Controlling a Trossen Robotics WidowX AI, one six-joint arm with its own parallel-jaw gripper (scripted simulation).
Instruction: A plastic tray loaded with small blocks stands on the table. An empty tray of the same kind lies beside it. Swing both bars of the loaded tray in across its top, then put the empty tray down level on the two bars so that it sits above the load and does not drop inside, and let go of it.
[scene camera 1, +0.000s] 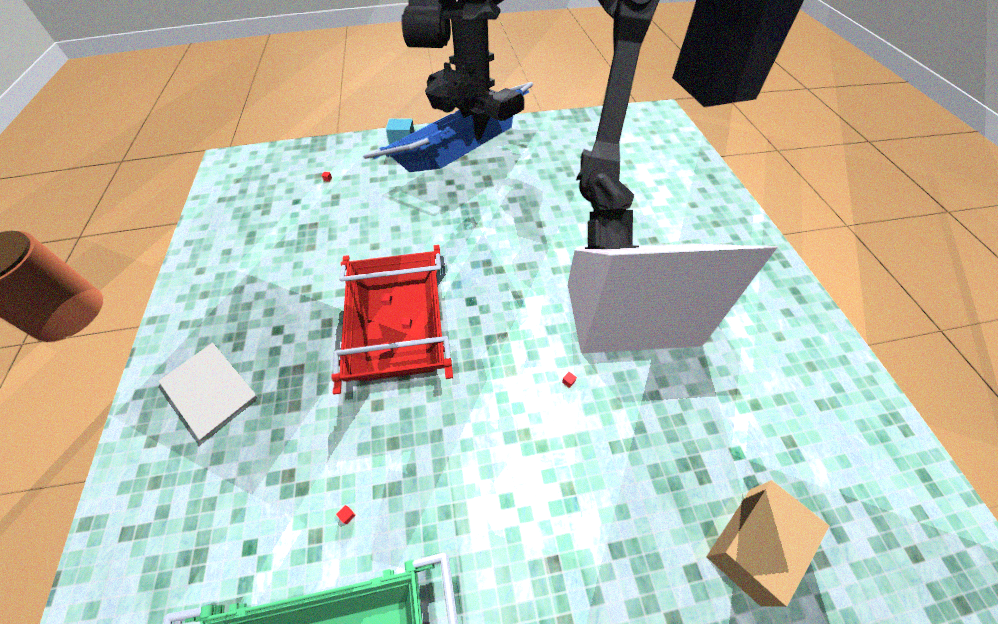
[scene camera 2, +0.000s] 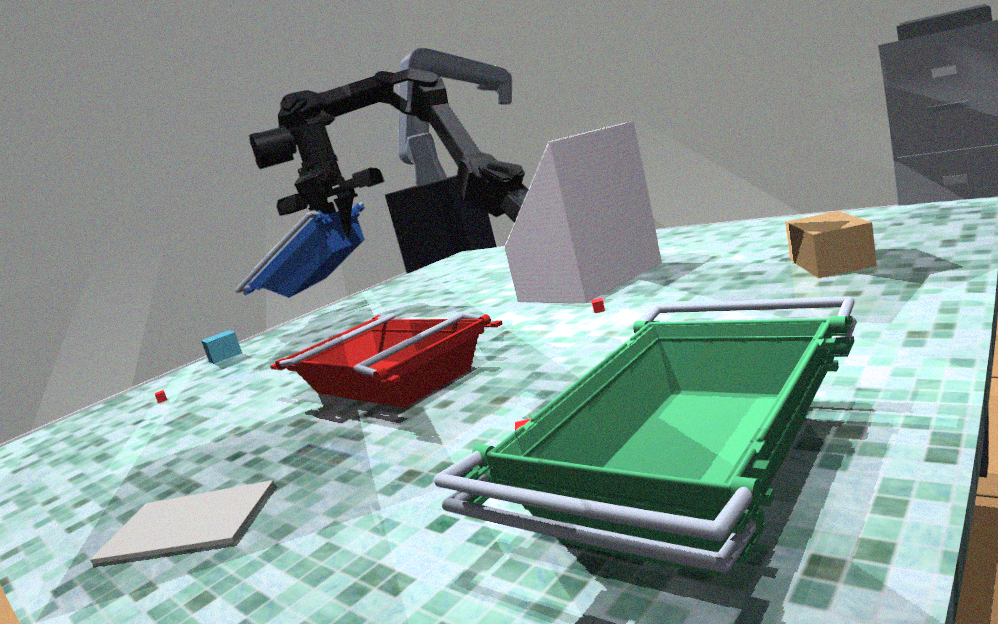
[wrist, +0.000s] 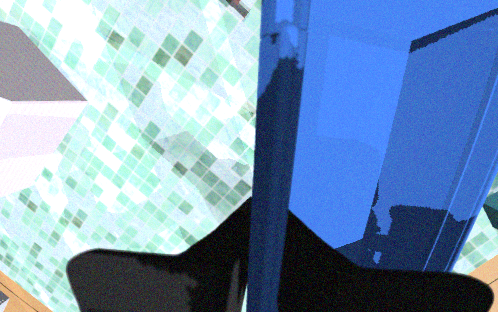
Path:
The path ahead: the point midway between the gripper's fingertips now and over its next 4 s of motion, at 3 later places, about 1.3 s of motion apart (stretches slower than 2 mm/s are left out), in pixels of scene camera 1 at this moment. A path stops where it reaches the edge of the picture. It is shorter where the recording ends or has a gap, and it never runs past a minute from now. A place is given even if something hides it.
The gripper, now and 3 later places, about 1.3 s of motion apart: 476, 138; 419, 185; 405, 255; 405, 275

